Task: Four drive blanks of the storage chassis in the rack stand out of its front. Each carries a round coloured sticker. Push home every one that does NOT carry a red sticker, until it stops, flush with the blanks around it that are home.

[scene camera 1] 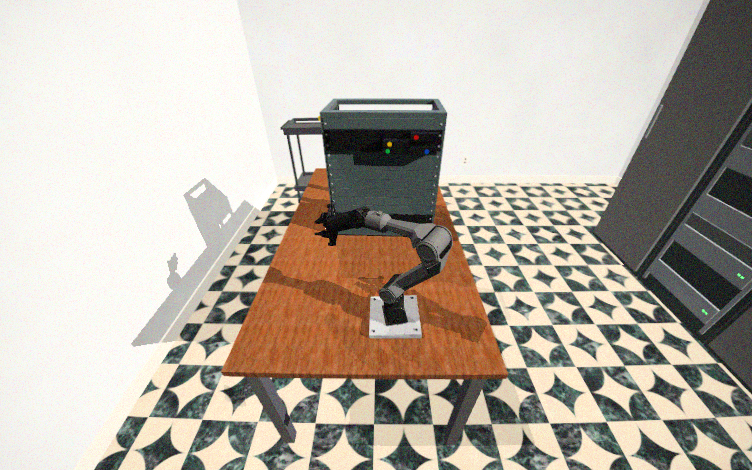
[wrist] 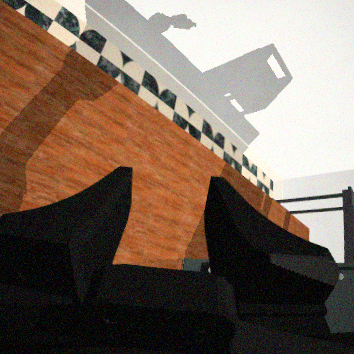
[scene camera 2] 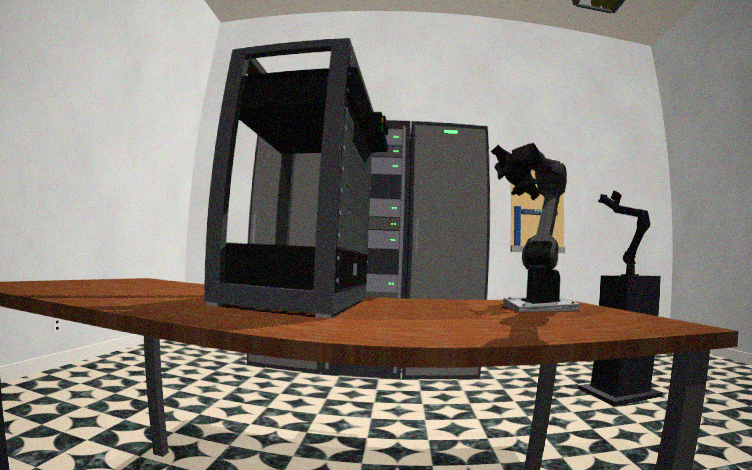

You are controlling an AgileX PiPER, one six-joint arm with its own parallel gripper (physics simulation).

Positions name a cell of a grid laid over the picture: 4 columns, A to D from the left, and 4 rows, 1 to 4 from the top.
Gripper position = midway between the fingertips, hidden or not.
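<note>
There's a rack (scene camera 2: B1) that I can see, and you'd find the rack (scene camera 1: C2) there as well. As for my gripper (scene camera 2: C2), I can see that too, and the wrist view (wrist: B3) also has it.
</note>
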